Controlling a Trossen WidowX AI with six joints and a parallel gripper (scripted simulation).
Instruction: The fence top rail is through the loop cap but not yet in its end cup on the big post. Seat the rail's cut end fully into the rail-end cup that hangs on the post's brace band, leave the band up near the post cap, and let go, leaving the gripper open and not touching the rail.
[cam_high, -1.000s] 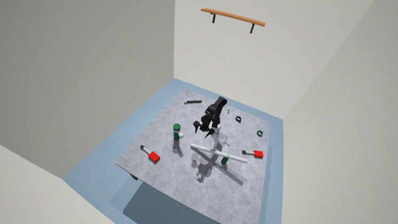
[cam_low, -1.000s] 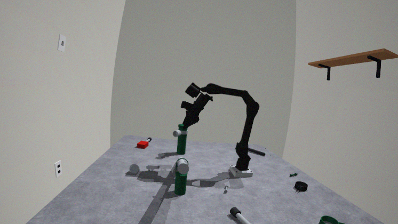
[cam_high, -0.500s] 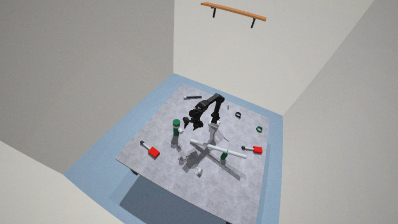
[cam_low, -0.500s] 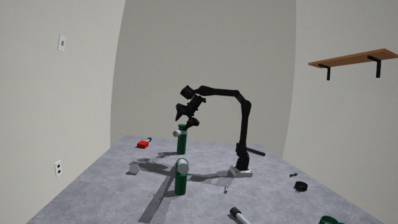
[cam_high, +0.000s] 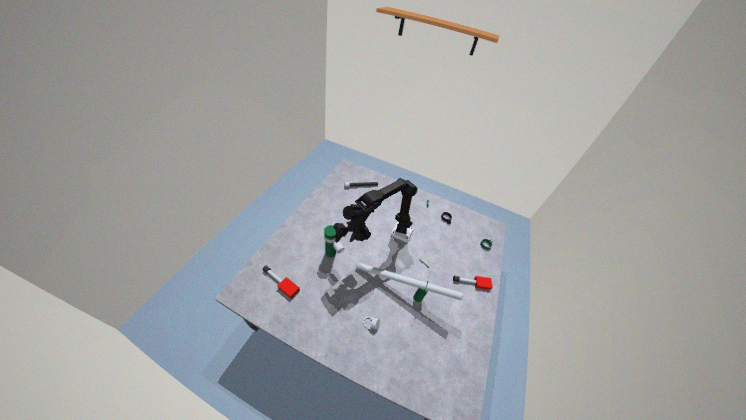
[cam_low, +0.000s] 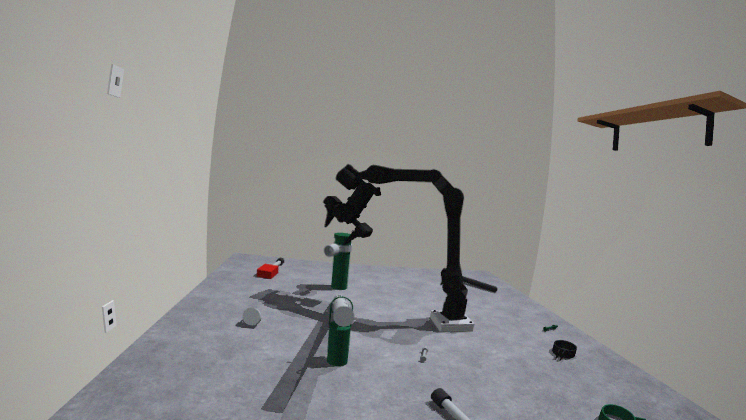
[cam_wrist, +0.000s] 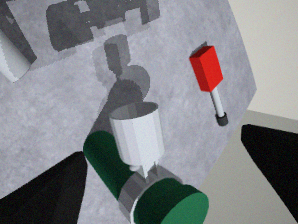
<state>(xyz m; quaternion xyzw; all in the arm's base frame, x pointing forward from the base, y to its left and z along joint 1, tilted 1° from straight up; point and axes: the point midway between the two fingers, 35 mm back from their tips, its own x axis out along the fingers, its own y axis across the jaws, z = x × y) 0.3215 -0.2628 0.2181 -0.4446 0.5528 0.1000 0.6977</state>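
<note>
My gripper tip is 60 mm above the rail-end cup, 30 mm to the left of it and 10 mm past it. Also, from my gripper tip: green post: 430 mm to the left, 110 mm below, 70 mm ahead; green bolt: 630 mm behind, 420 mm to the left, 210 mm below; white fitting: 260 mm ahead, 220 mm to the left, 200 mm below.
</note>
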